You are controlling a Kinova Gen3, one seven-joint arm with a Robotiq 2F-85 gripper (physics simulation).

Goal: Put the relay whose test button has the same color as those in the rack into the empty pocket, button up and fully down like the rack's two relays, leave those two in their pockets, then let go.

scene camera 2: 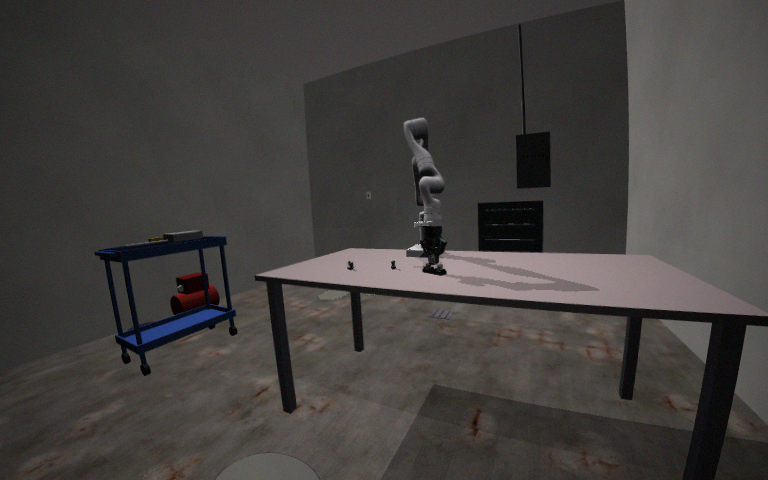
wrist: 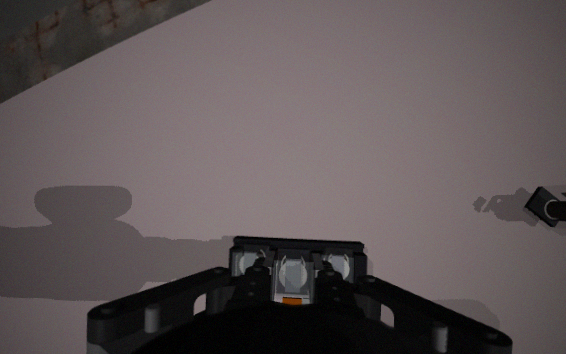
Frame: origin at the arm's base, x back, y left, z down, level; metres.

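Seen in the pictures: gripper, fingertip midpoint: [scene camera 2: 433,264] [wrist: 292,266].
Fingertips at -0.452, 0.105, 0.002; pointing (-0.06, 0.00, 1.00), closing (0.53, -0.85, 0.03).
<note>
Pixels of each thing's top centre, then the offset from my fingertips to it, as dx, dy, dz. "pt": a spot on its surface instead. Level surfaces: height alone.
- clear-cased relay at its top centre: [wrist: 291,289] +0.001, +0.000, -0.041
- dark rack at its top centre: [wrist: 296,267] [scene camera 2: 434,267] +0.006, +0.001, +0.018
- rack's left relay at its top centre: [wrist: 246,274] -0.011, +0.029, -0.008
- right relay at its top centre: [wrist: 343,279] +0.021, -0.026, -0.010
- pink table at its surface level: dz +0.041
- dark object at a spot on its surface: [wrist: 539,204] pt +0.059, -0.188, +0.022
My gripper [scene camera 2: 434,261] [wrist: 292,266] is shut on a clear-cased relay [wrist: 292,280] with an orange button, held upright. This relay is at the middle pocket of the dark rack [scene camera 2: 434,272] [wrist: 297,243], between the rack's left relay [wrist: 248,263] and right relay [wrist: 340,266]. The fingers partly cover both rack relays, and their buttons do not show. Whether the held relay is fully down cannot be told; its base and the pocket floor are hidden.
Two small dark objects, one [scene camera 2: 393,264] nearer the rack and one [scene camera 2: 350,264] farther left, stand on the pink table [scene camera 2: 566,268]. Part of a dark object [wrist: 539,204] shows at the wrist view's right edge. A blue cart [scene camera 2: 175,333] stands left of the table.
</note>
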